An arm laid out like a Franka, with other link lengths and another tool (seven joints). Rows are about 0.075 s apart.
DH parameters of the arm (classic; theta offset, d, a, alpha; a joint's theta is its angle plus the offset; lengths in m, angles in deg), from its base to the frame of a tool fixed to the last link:
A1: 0 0.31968 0 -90
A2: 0 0 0 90
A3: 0 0.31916 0.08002 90
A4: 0 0 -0.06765 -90
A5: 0 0.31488 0 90
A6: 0 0 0.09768 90
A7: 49.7 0.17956 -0.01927 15
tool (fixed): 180 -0.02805 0 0
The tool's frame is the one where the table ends.
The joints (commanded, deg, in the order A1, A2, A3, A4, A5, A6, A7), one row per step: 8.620 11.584 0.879 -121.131 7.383 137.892 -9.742; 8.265 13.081 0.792 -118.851 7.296 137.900 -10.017; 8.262 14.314 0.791 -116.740 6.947 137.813 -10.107; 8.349 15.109 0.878 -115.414 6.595 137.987 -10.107; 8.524 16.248 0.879 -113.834 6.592 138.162 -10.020; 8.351 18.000 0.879 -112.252 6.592 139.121 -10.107; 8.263 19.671 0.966 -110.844 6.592 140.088 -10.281; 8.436 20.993 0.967 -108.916 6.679 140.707 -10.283
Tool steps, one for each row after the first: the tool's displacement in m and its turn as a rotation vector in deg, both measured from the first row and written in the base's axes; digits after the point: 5 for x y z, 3 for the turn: 0.01245 -0.00221 0.00124 0.042 -0.819 -0.117; 0.02296 -0.00088 0.00351 -0.074 -1.649 0.202; 0.02975 0.00148 0.00508 -0.202 -2.384 0.584; 0.03771 0.00440 0.00508 -0.092 -2.982 0.650; 0.04801 0.00398 0.00039 -0.031 -3.771 0.464; 0.05699 0.00494 -0.00489 0.035 -4.481 0.531; 0.06735 0.00816 -0.00394 0.269 -5.680 0.572
